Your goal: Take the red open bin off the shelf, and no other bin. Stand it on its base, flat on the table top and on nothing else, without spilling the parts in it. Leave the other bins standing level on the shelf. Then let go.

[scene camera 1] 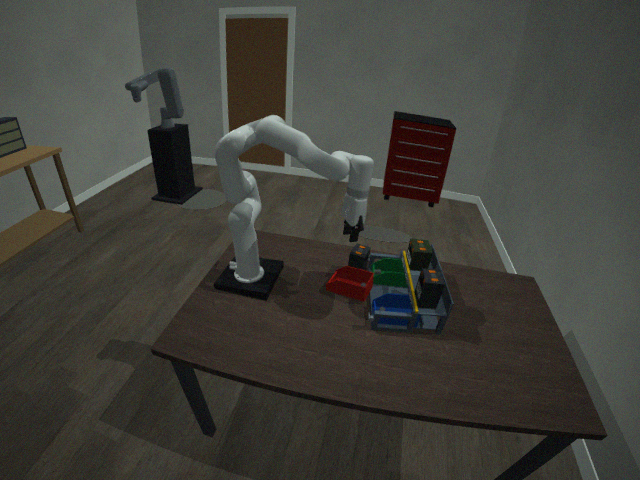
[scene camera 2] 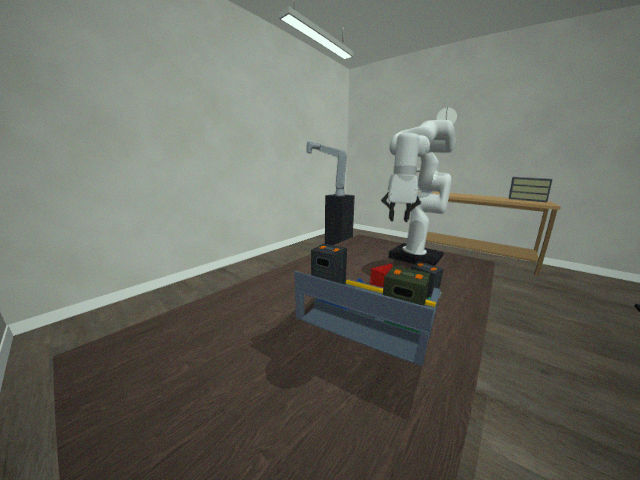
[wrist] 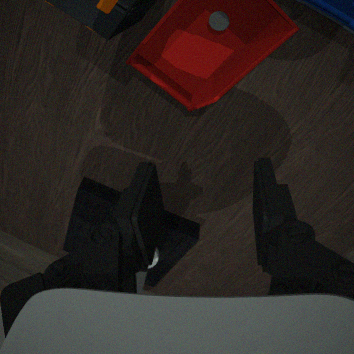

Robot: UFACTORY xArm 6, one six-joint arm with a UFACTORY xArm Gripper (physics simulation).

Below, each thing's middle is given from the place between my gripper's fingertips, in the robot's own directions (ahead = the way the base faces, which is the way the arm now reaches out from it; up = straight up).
My gripper is now 2 cm short of the red open bin (scene camera 1: 346, 281), 2 cm to the right of it and 23 cm above it. Round my hand: blue bin (scene camera 1: 391, 302): 21 cm ahead, 9 cm to the right, 23 cm below; dark green case (scene camera 2: 419, 286): 29 cm ahead, 15 cm to the left, 12 cm below; green bin (scene camera 1: 392, 271): 18 cm ahead, 14 cm to the left, 23 cm below.
